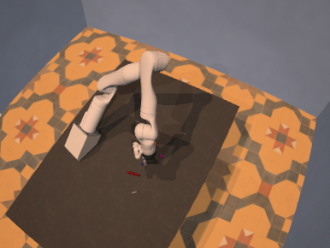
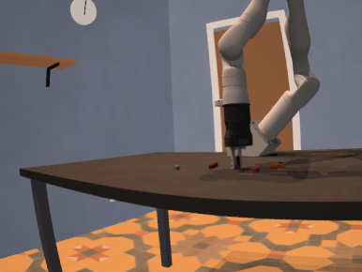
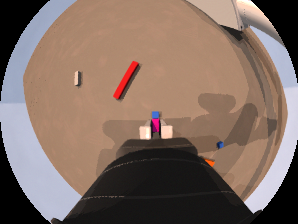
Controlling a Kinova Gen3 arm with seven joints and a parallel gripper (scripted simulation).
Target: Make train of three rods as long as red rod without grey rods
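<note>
Right now my hand is 130 mm to the right of the orange rod, 10 mm past it and 10 mm above it. From my hand the other things lie so: red rod: 90 mm to the right, 20 mm behind, 10 mm below; grey rod: 180 mm to the right, 40 mm ahead, 10 mm below.
</note>
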